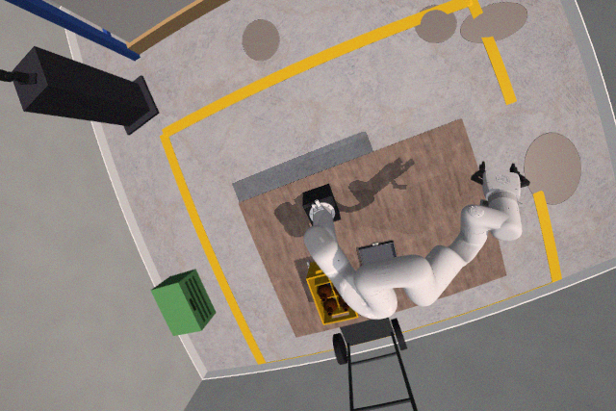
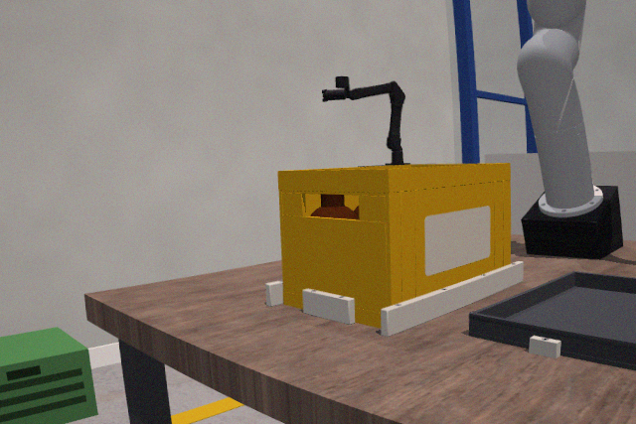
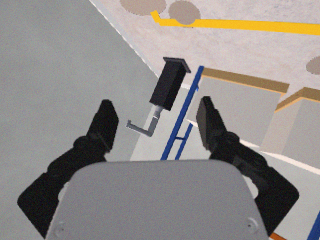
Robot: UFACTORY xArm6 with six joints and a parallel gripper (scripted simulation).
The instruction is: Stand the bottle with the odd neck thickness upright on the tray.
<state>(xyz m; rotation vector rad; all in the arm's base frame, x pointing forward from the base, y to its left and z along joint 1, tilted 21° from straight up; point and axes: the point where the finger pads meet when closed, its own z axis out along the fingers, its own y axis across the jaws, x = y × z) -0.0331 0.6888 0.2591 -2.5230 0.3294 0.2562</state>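
My gripper is now 32 cm short of the yellow crate, 81 cm to the left of it and 30 cm above it. From my hand the other things lie so: dark tray (35 cm ahead, 54 cm to the right, 37 cm below).
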